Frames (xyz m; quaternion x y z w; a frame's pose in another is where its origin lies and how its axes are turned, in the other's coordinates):
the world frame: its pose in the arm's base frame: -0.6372 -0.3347 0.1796 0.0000 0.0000 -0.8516 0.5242
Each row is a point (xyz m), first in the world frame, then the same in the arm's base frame.
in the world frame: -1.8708 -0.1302 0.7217
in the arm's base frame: 0.0892 1.3942 0.9013
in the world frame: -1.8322 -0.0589 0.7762
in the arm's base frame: 0.1355 1.3276 0.9558
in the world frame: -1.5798 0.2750 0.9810
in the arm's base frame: 0.3199 0.9519 1.1606
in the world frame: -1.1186 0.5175 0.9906
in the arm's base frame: 0.3287 0.4309 1.1702
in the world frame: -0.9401 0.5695 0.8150
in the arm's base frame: 0.2947 0.2481 0.9946
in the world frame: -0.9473 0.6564 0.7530
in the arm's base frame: 0.3755 0.2154 0.9326
